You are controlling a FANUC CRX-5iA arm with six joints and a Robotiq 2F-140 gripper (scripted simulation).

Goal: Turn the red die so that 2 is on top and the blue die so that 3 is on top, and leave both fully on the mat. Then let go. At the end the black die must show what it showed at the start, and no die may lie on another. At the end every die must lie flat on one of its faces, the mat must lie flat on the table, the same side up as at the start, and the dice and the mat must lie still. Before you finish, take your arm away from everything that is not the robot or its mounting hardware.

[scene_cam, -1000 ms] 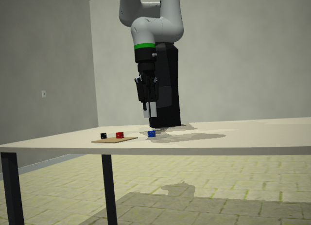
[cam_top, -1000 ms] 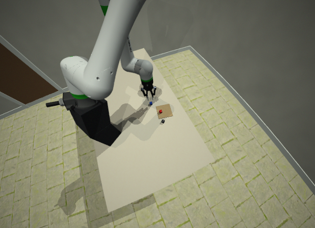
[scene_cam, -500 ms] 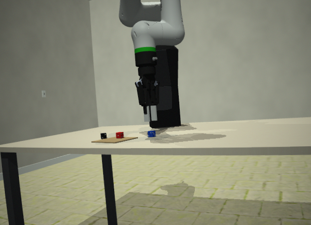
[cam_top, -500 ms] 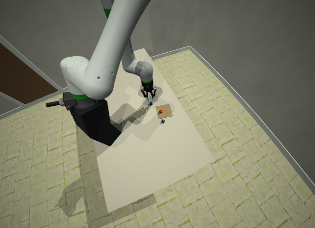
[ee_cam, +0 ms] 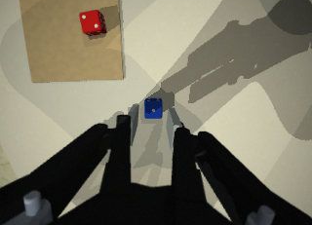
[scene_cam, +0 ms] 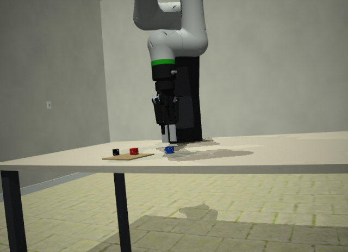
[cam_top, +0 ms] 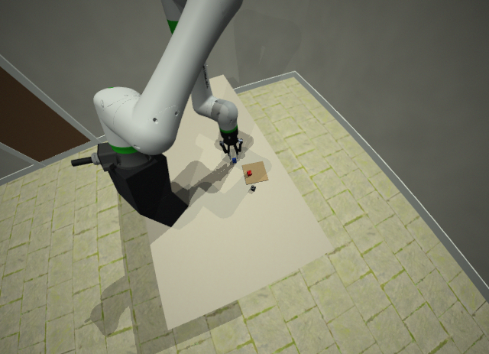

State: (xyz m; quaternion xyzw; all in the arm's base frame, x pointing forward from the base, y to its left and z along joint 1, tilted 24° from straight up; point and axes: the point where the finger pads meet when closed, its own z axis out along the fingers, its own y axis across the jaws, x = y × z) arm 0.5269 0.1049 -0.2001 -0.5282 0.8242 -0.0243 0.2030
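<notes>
Now: the blue die 6 cm below my hand. The rest, counted from my hand: red die: 14 cm to the right, 6 cm below, 4 cm ahead; then black die: 24 cm to the right, 6 cm below, 1 cm ahead; then brown mat: 14 cm to the right, 8 cm ahead, 7 cm below.
</notes>
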